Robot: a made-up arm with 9 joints. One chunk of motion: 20 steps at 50 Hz.
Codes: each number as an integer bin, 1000 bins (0 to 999) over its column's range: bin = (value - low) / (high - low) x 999, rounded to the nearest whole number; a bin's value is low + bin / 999 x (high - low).
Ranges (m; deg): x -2.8..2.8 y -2.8..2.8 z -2.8..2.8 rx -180..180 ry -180..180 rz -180..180
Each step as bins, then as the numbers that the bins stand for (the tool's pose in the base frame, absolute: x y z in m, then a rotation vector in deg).
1 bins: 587 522 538 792 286 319
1 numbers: 0.4905 0.1261 0.2158 105.41 -76.94 -65.05
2 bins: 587 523 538 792 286 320
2 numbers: 0.4905 0.1317 0.2158 105.41 -76.94 -64.68
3 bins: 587 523 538 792 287 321
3 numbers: 0.4905 0.1317 0.2158 105.41 -76.58 -64.32
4 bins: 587 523 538 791 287 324
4 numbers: 0.4905 0.1317 0.2158 105.05 -76.58 -63.24
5 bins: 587 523 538 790 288 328
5 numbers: 0.4905 0.1317 0.2158 104.68 -76.22 -61.80
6 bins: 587 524 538 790 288 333
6 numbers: 0.4905 0.1373 0.2158 104.68 -76.22 -60.00
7 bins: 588 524 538 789 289 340
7 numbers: 0.4961 0.1373 0.2158 104.32 -75.86 -57.48
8 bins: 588 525 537 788 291 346
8 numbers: 0.4961 0.1429 0.2102 103.96 -75.14 -55.32
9 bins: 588 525 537 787 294 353
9 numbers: 0.4961 0.1429 0.2102 103.60 -74.05 -52.79
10 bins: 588 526 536 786 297 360
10 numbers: 0.4961 0.1485 0.2046 103.24 -72.97 -50.27
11 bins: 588 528 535 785 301 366
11 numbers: 0.4961 0.1598 0.1990 102.88 -71.53 -48.11
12 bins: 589 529 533 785 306 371
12 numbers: 0.5017 0.1654 0.1878 102.88 -69.73 -46.31
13 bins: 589 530 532 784 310 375
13 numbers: 0.5017 0.1710 0.1822 102.52 -68.29 -44.86
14 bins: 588 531 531 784 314 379
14 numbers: 0.4961 0.1766 0.1766 102.52 -66.85 -43.42
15 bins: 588 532 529 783 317 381
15 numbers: 0.4961 0.1822 0.1654 102.16 -65.77 -42.70
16 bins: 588 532 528 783 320 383
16 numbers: 0.4961 0.1822 0.1598 102.16 -64.68 -41.98
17 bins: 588 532 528 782 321 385
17 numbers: 0.4961 0.1822 0.1598 101.80 -64.32 -41.26
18 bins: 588 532 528 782 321 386
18 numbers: 0.4961 0.1822 0.1598 101.80 -64.32 -40.90
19 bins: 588 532 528 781 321 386
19 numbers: 0.4961 0.1822 0.1598 101.44 -64.32 -40.90
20 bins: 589 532 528 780 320 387
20 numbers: 0.5017 0.1822 0.1598 101.08 -64.68 -40.54
